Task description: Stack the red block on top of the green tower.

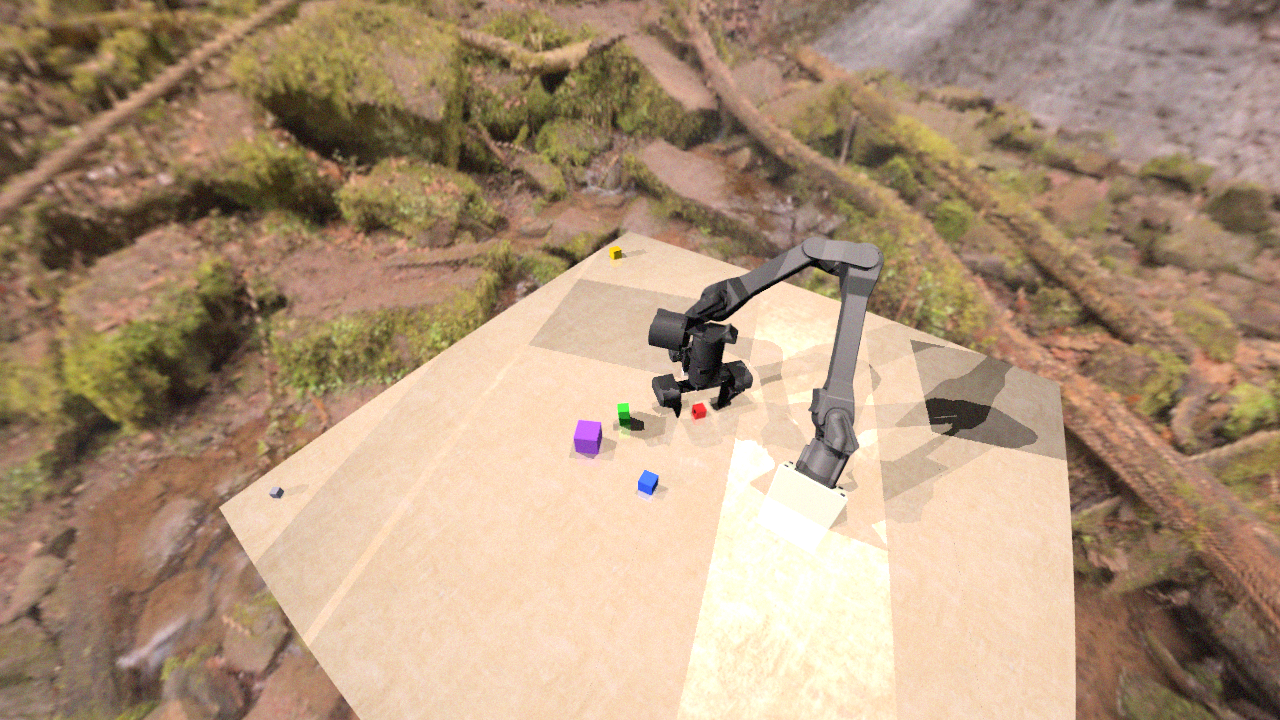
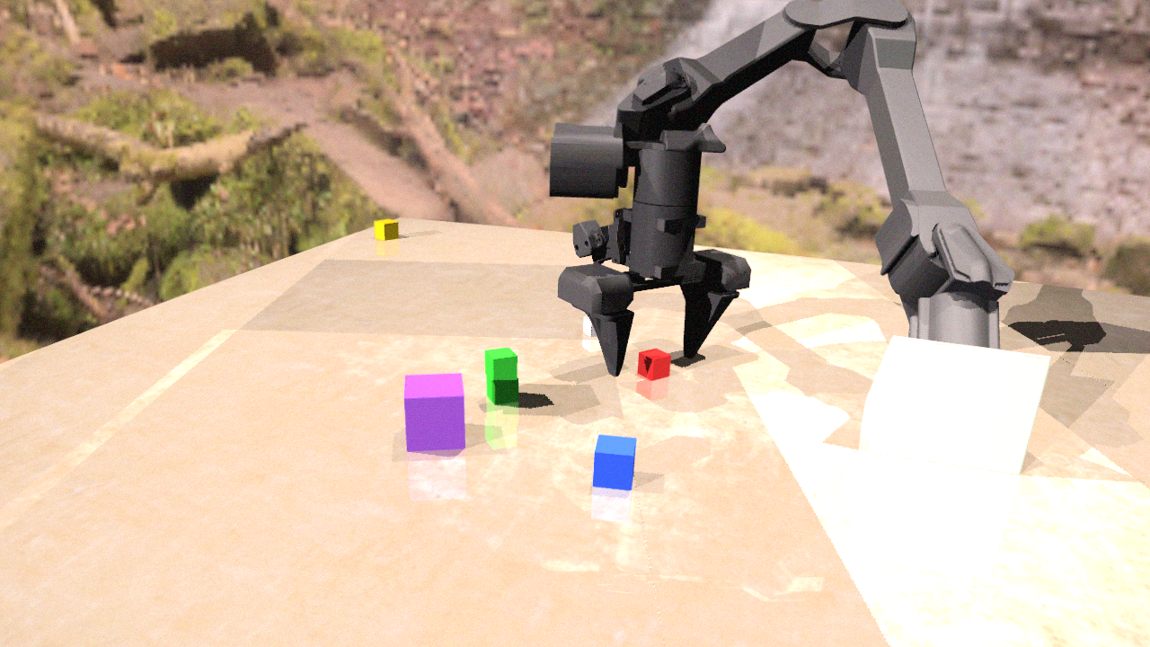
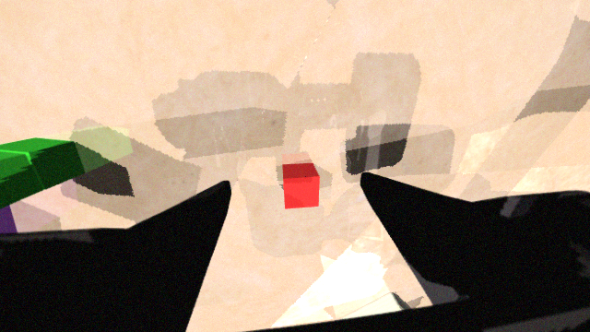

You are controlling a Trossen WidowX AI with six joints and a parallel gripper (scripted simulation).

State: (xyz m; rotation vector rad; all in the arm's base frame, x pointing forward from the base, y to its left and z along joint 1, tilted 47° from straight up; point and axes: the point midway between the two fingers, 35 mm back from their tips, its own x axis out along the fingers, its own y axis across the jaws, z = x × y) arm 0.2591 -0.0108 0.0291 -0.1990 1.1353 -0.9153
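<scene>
My gripper tip is now right at the red block. From my gripper tip the other things lie so: blue cube (4 cm behind, 19 cm to the left); then purple cube (11 cm ahead, 20 cm to the left, 1 cm above); then white cube (9 cm ahead, 8 cm to the right).
</scene>
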